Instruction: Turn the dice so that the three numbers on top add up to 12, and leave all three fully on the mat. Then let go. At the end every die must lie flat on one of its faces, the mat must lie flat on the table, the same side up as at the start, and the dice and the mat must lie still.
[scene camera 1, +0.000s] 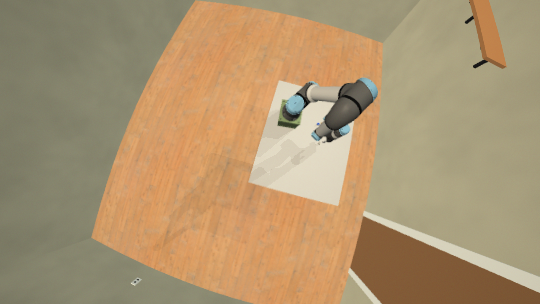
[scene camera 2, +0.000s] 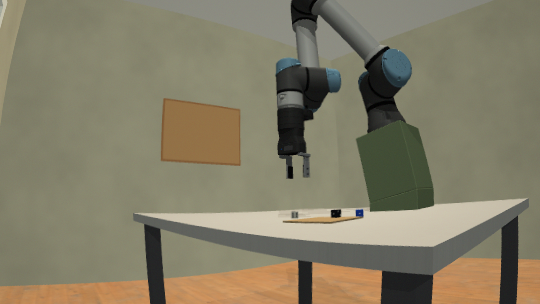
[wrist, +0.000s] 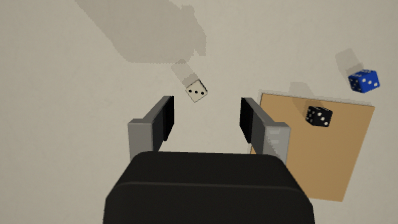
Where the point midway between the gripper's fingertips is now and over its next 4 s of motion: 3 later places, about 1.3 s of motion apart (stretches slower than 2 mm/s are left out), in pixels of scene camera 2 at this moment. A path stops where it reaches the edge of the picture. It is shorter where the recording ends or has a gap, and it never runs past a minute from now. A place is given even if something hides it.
My gripper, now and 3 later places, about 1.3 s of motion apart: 298, 177; 301, 183; 297, 188; 294, 192
